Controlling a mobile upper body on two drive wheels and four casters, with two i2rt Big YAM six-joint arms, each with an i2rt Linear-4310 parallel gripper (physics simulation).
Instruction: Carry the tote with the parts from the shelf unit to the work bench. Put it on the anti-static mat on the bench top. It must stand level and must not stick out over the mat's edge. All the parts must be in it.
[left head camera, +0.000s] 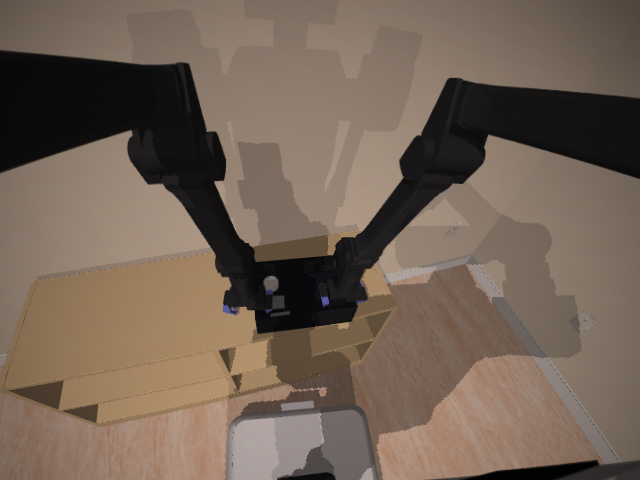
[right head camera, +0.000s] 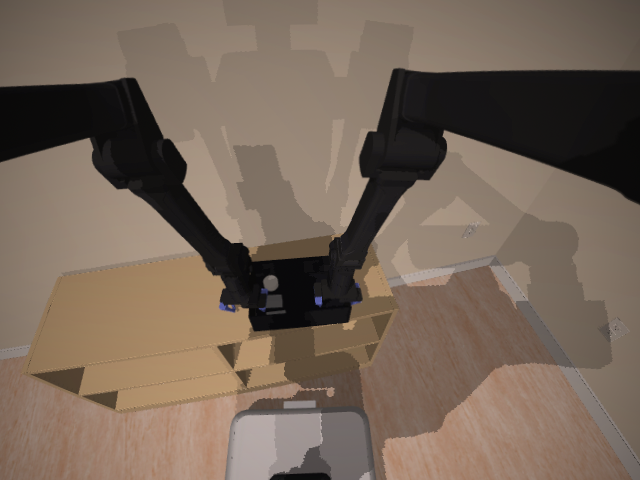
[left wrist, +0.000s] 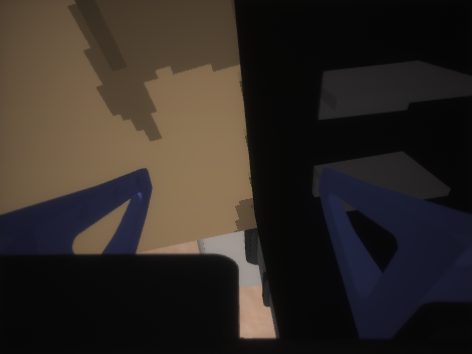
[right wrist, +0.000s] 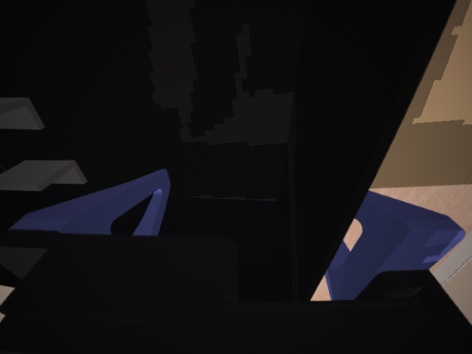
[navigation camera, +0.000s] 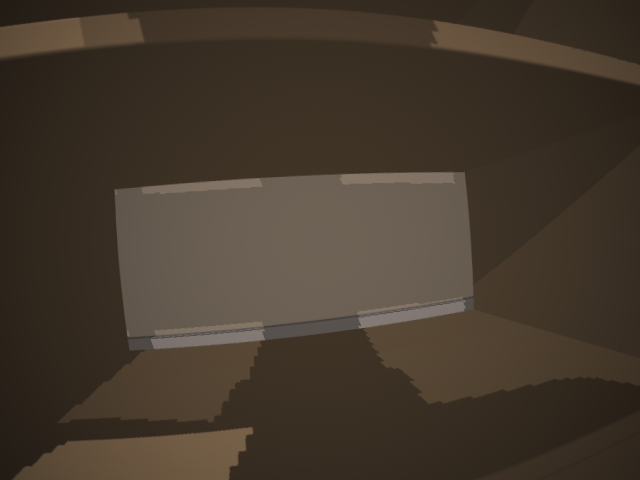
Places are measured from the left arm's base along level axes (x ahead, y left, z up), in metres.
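Pixels of known places: left gripper, fingertip midpoint: (left head camera: 252, 312) (left wrist: 235, 177); right gripper, fingertip midpoint: (left head camera: 337, 304) (right head camera: 334, 304) (right wrist: 236, 176).
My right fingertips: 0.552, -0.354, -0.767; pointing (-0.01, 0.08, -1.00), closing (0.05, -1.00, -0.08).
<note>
For each thing: its middle in the pictures, then the offset to it from my right fingertips, as dx, dy, dz. Level surfaces: height alone.
- black tote, body centre: (right wrist: 32, 117) (left head camera: 301, 292) (right head camera: 298, 292) +0.040, +0.113, +0.017
- wooden shelf unit's top, its level: dz -0.033
- round pale part, body centre: (left head camera: 271, 283) (right head camera: 270, 283) +0.100, +0.211, -0.018
- grey block, body centre: (left wrist: 375, 103) (left head camera: 275, 302) (right head camera: 272, 301) +0.024, +0.199, -0.010
- thin grey piece, body centre: (left wrist: 370, 191) (right wrist: 38, 182) (left head camera: 280, 318) (right head camera: 276, 317) -0.035, +0.184, -0.010
The black tote (left head camera: 336, 314) (right head camera: 330, 316) (left wrist: 262, 150) (right wrist: 360, 100) stands on the wooden shelf unit's top (left head camera: 129, 310) (right head camera: 129, 310). In it lie a round pale part (left head camera: 270, 283) (right head camera: 270, 282), a grey block (left head camera: 278, 301) (right head camera: 273, 300) and a thin grey piece (left head camera: 280, 313) (right head camera: 275, 312). My left gripper (left head camera: 249, 306) (right head camera: 245, 303) (left wrist: 235, 177) is open, its fingers either side of the tote's left wall. My right gripper (left head camera: 343, 295) (right head camera: 338, 297) is open at the right wall, which partly hides its outer finger in the right wrist view. The bench and mat do not show.
The shelf unit stands against a beige wall (left head camera: 103, 206), with open compartments in front. My grey base (left head camera: 299, 439) (right head camera: 299, 439) is close before it on the wood floor. The navigation camera looks into a compartment with a wood front edge (navigation camera: 310, 23).
</note>
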